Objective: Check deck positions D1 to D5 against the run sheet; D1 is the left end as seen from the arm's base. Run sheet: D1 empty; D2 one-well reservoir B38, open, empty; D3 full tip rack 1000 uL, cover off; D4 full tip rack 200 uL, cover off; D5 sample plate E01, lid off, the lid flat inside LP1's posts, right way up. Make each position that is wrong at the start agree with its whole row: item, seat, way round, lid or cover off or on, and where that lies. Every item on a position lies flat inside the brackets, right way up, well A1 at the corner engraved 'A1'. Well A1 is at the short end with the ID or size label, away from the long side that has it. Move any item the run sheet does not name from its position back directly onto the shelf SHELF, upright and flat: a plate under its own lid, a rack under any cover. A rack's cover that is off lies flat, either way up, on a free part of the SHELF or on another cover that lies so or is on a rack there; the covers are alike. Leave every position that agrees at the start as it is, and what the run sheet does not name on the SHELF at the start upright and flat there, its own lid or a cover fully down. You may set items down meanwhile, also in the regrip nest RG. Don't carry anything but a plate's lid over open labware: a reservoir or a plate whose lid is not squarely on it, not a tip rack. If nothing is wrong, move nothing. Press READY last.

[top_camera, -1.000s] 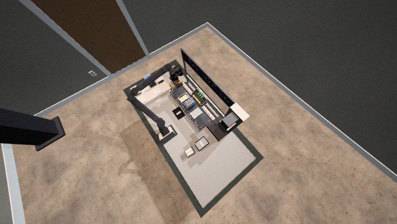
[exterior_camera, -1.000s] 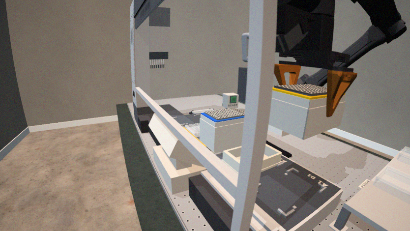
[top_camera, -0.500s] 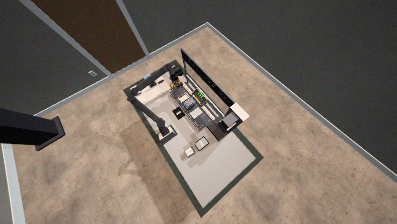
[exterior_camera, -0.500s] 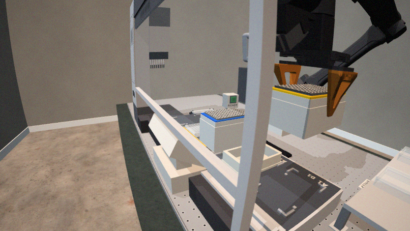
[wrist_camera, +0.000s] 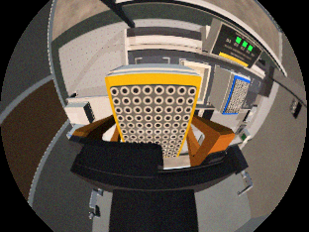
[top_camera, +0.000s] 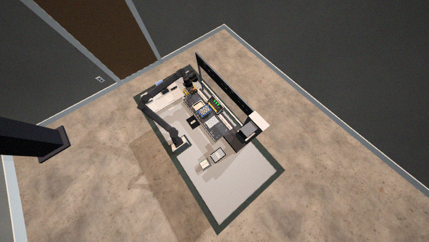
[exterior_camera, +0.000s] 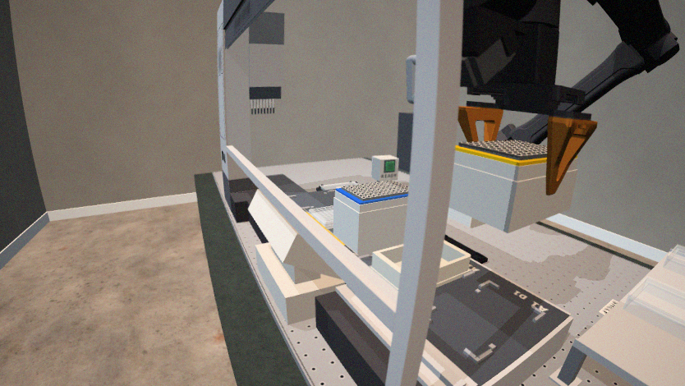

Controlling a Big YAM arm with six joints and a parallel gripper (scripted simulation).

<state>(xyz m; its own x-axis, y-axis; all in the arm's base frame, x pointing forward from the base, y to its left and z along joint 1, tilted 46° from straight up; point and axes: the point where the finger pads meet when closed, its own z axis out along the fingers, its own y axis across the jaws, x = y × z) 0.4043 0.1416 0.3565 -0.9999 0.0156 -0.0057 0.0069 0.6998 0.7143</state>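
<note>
My hand is 1 cm to the left of the yellow-rimmed tip rack, 1 cm below it and 1 cm past it. Round my hand: white frame post: 19 cm ahead, 6 cm to the left; frame bar: 29 cm to the right, 19 cm ahead, 6 cm below; blue-rimmed tip rack: 25 cm to the right, 11 cm below, 1 cm behind.
</note>
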